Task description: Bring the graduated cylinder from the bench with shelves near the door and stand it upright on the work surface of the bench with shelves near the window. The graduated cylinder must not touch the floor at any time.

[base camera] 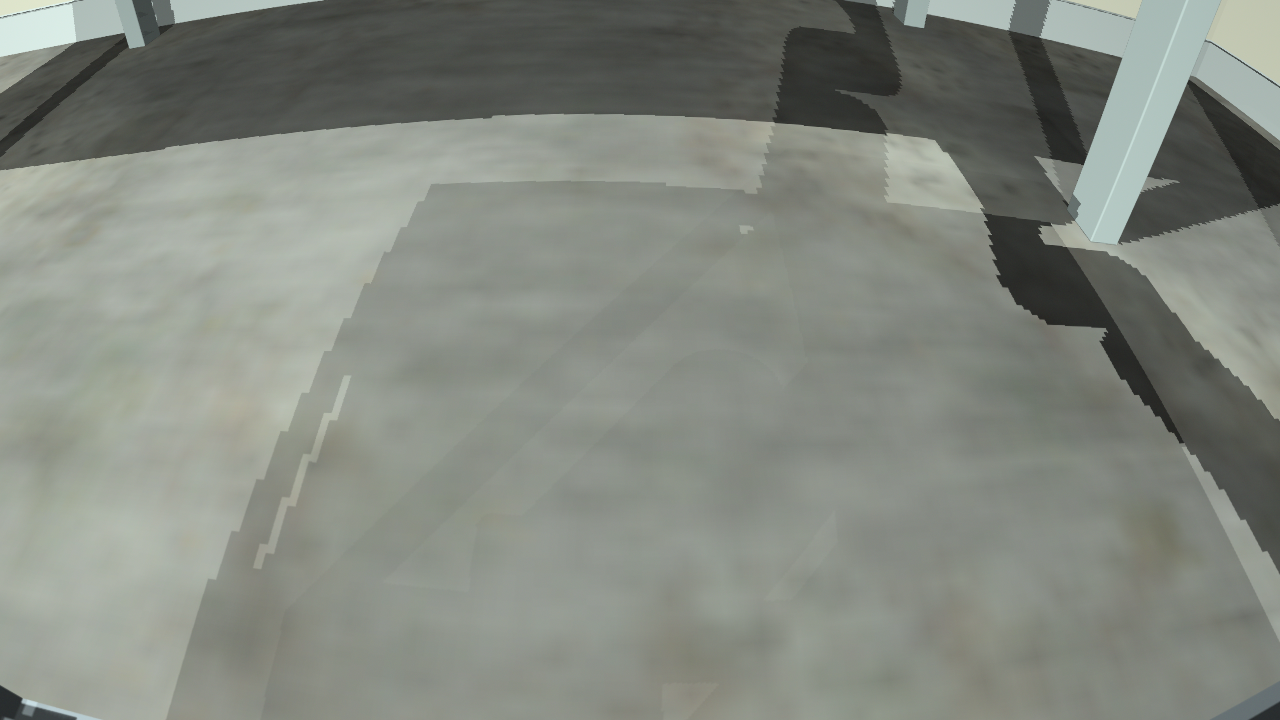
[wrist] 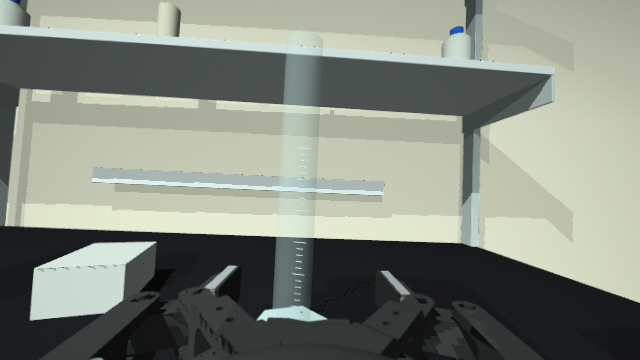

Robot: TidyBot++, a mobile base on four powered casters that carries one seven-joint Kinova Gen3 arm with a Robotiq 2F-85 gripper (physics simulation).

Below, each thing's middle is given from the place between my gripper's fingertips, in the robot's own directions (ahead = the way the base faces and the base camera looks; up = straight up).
Labels:
The graduated cylinder point(wrist: 292, 288) is 120 mm ahead of my hand, 60 mm above it and 20 mm to the left of it.

